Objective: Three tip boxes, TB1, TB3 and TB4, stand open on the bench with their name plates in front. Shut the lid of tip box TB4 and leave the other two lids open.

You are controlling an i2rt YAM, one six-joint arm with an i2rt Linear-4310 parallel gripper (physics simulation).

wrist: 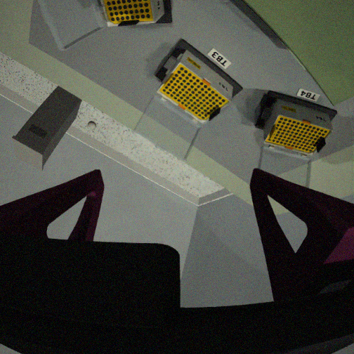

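Observation:
Tip box TB4 (298, 134) is at the right in the wrist view, with its yellow tip rack exposed and its clear lid (285, 167) open on the side towards the gripper. Its name plate (308, 94) lies on the far side. Tip box TB3 (194, 92) is at the upper middle, its clear lid (167, 131) open, with its name plate (219, 58) beyond it. A third tip box (128, 11) is cut off by the top edge, its clear lid (67, 22) open; its name plate does not show. My gripper (176, 177) is wide open and empty, apart from all the boxes.
A dark grey block-like object (49, 122) stands at the left, by the bench's speckled edge strip (145, 156). The bench edge runs diagonally between the boxes and the gripper and has a corner near the middle. A green surface (315, 45) shows at the upper right.

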